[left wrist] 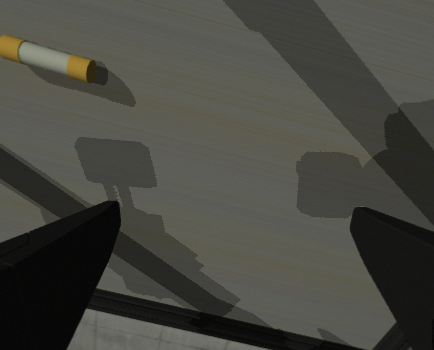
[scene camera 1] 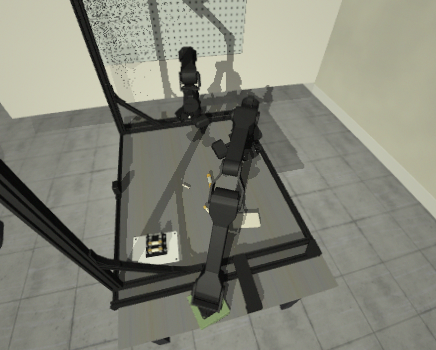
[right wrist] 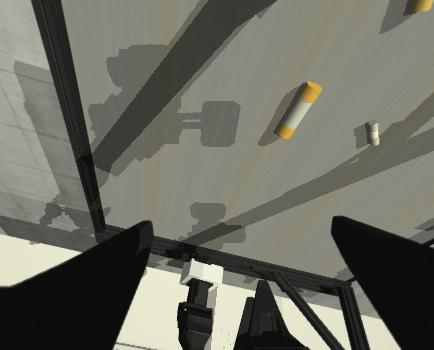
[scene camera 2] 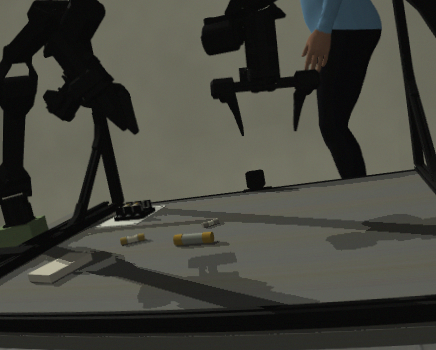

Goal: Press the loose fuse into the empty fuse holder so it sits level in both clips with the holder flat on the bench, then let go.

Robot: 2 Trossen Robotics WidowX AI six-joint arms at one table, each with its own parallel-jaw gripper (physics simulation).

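Places are measured from the left arm's base along level axes (x right, y ahead, z up), in metres.
Where they show: left gripper, fingertip midpoint: (left wrist: 236, 215) (scene camera 1: 199, 129) (right wrist: 255, 289) (scene camera 2: 269, 133); right gripper, fingertip midpoint: (right wrist: 241, 226) (scene camera 2: 132, 131); left arm's base, link origin: (right wrist: 199, 283); right arm's base, link origin: (scene camera 1: 208, 303) (scene camera 2: 19, 222).
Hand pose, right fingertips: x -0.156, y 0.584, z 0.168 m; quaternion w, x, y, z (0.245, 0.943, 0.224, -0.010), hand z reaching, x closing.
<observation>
Each offset is from my right fingertips to the centre of the thing. "spot": to the spot under its first point.
The black fuse holder {dx +0.322, dy +0.284, dz -0.215 m} (scene camera 1: 156, 245) (scene camera 2: 134, 210) stands on a white plate (scene camera 1: 172, 255) (scene camera 2: 155, 213); orange-capped fuses show in it, but its clips are too small to read. Loose on the bench lie a large orange-capped fuse {dx +0.088, dy -0.026, dz -0.223 m} (scene camera 1: 209, 180) (scene camera 2: 194, 238) (left wrist: 47, 57) (right wrist: 300, 110), a smaller orange-capped fuse {dx +0.109, dy +0.133, dz -0.226 m} (scene camera 1: 206, 208) (scene camera 2: 132, 239) (right wrist: 422, 5) and a small silver fuse {dx +0.202, dy -0.008, dz -0.228 m} (scene camera 1: 186, 185) (scene camera 2: 211, 223) (right wrist: 373, 133). My left gripper (scene camera 2: 269, 133) (left wrist: 236, 215) is open and empty, high above the bench. My right gripper (right wrist: 241, 226) is open and empty, raised above the bench, seen edge-on in scene camera 2.
A pale flat box {dx -0.043, dy +0.197, dz -0.226 m} (scene camera 1: 251, 220) (scene camera 2: 50, 271) lies on the bench. A small black block {spot: dx +0.503, dy +0.009, dz -0.180 m} (scene camera 1: 116, 187) (scene camera 2: 255, 179) is at the bench edge. A dark frame surrounds the bench. The right arm stands on a green pad (scene camera 2: 40, 226). A person stands behind in scene camera 2.
</observation>
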